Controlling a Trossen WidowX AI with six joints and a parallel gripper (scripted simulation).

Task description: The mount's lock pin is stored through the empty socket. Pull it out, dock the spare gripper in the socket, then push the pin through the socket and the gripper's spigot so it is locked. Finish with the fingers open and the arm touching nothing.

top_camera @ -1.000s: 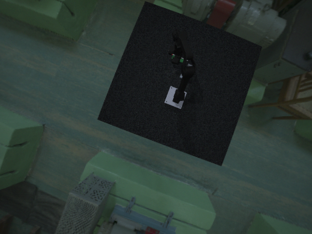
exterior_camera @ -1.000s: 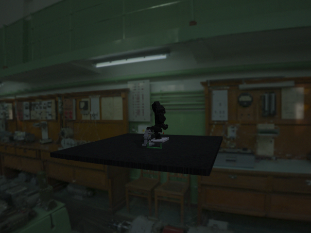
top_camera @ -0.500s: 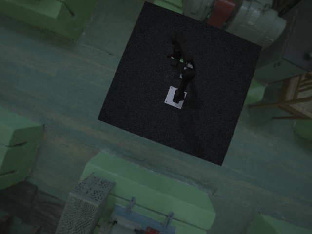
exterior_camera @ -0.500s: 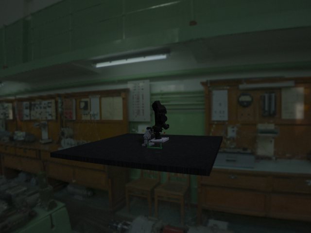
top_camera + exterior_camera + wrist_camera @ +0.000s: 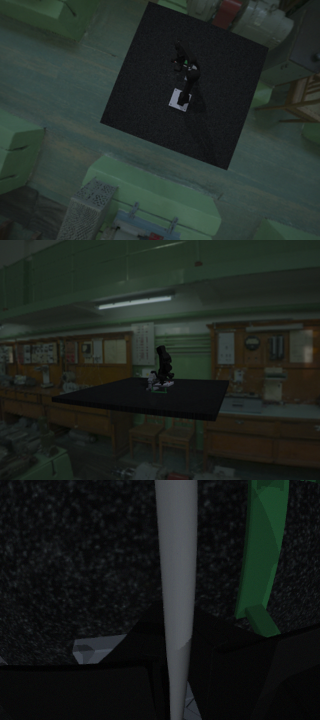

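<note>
Right now my gripper tip is 110 mm to the left of the mount and 10 mm below it. From my gripper tip the other things lie so: spare gripper (110 mm to the right, 60 mm above, 30 mm behind); then green bracket (80 mm ahead, 30 mm below, 10 mm to the left).
</note>
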